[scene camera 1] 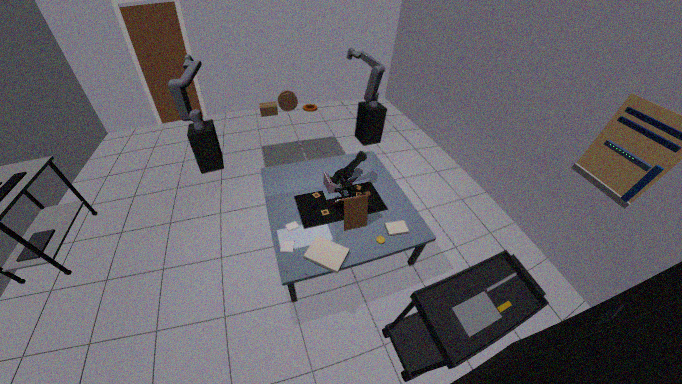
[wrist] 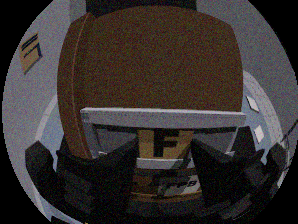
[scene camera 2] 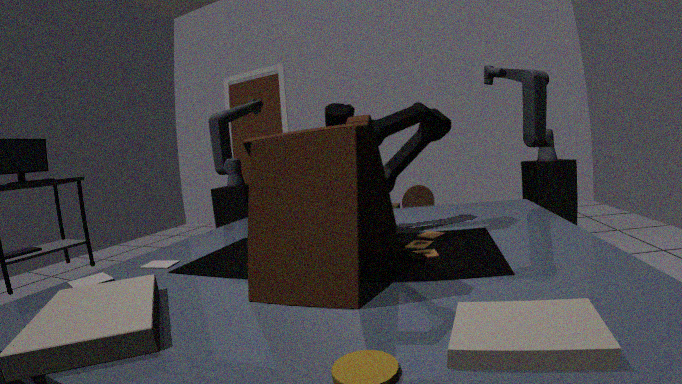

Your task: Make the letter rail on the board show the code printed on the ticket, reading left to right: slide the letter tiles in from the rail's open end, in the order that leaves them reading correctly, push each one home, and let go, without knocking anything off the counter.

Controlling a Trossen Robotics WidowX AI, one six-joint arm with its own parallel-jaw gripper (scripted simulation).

Labels:
same spot on brown board: point(scene camera 2: 318, 199) = point(scene camera 1: 360, 209)

